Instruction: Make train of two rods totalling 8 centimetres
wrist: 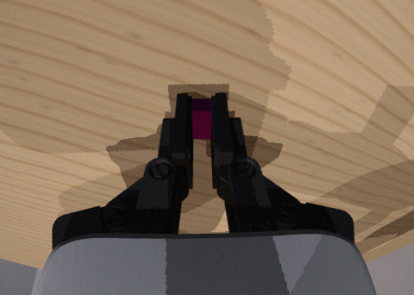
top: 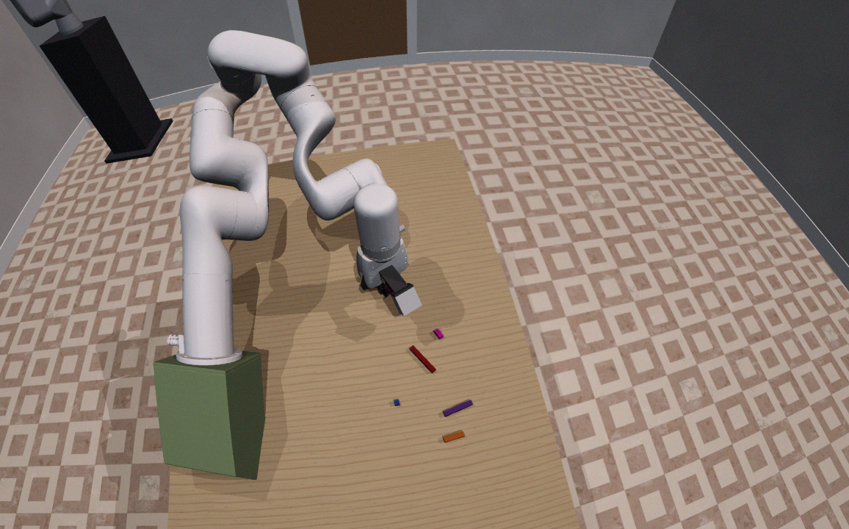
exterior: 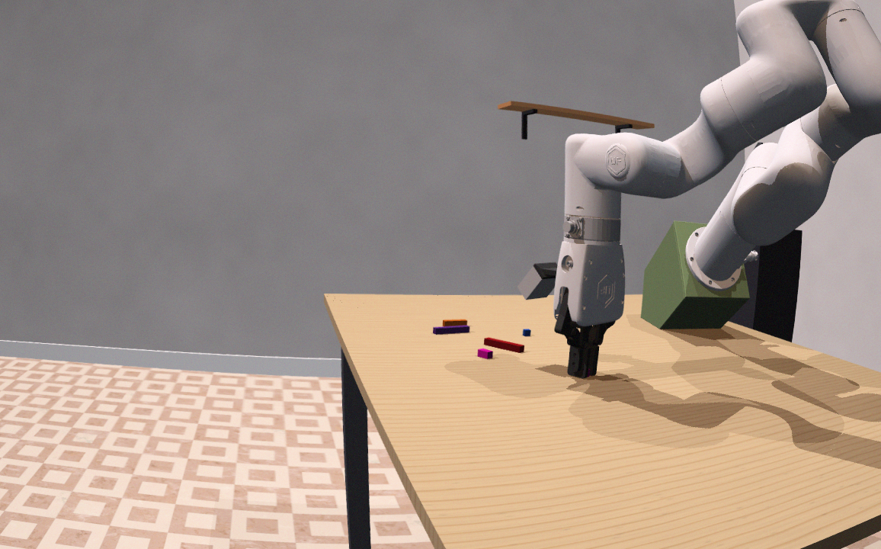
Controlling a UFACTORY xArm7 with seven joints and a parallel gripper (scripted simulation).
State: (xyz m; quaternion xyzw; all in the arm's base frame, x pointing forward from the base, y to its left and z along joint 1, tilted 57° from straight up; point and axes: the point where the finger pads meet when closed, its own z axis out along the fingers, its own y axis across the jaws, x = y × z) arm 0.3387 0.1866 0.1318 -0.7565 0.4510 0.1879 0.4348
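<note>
My gripper is now 20 mm above the magenta rod. Round my hand: small blue rod 260 mm to the right, 20 mm below, 10 mm ahead; then purple rod 280 mm to the right, 130 mm ahead, 20 mm below; then red rod 170 mm to the right, 70 mm ahead, 20 mm below.
</note>
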